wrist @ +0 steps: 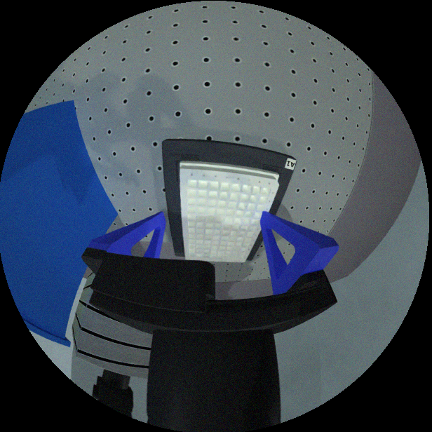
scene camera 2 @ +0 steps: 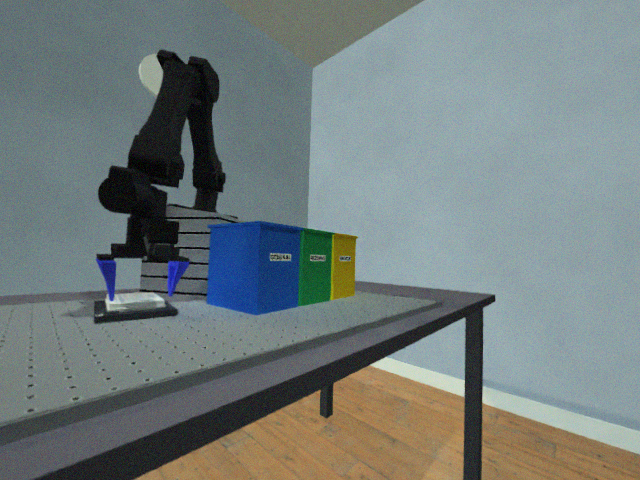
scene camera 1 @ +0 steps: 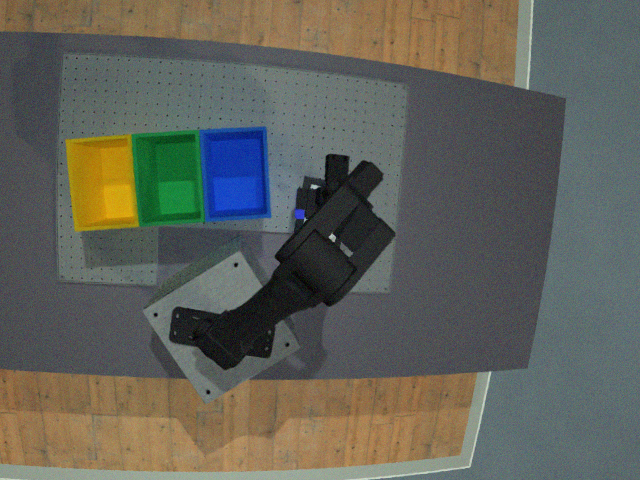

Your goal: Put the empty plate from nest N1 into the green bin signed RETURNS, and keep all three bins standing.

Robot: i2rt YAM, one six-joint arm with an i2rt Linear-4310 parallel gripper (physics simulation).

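Frame: origin at the arm's base, x right, y back, z down, level; metres.
Seen in the pictures: gripper, fingertip midpoint: (scene camera 2: 142,298); arm's base at its link origin: (scene camera 2: 203,214) (scene camera 1: 222,332).
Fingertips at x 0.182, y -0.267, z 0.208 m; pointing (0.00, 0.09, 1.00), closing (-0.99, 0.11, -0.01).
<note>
Offsets run from my fingertips to a thing's top centre. "pt": to the spot under its first point. Level surfaces: height alone.
A whitish plate with a grid of wells @[pt dz +0.001, dx +0.015, dy -0.019 m] (scene camera 2: 134,300) (wrist: 230,215) lies flat in a dark nest @[dz +0.012, dx +0.011, dy +0.017 m] (scene camera 2: 135,315) (wrist: 172,200); a small tag at the nest's corner looks like "A1". My gripper (scene camera 2: 141,297) (wrist: 212,216) is open, its blue fingers pointing down on either side of the plate, tips near the height of its top. In scene camera 1 the arm hides most of plate and nest. The green bin @[dz -0.153, dx -0.337, dy -0.003 m] (scene camera 1: 175,155) (scene camera 2: 316,268) stands upright between the yellow bin @[dz -0.153, dx -0.464, dy +0.030 m] (scene camera 1: 116,160) (scene camera 2: 343,273) and the blue bin @[dz -0.153, dx -0.209, dy -0.035 m] (scene camera 1: 235,149) (scene camera 2: 279,279) (wrist: 50,190), both upright. The sign lettering is blurred.
The bins stand in a row on a perforated board @[dz +0.026 m] (scene camera 1: 310,93) (scene camera 2: 232,335) (wrist: 220,95), the blue one nearest the nest. The arm's base stands on a grey block (scene camera 1: 206,289) (scene camera 2: 191,224) in front of the bins. The bins' walls rise well above the nest.
</note>
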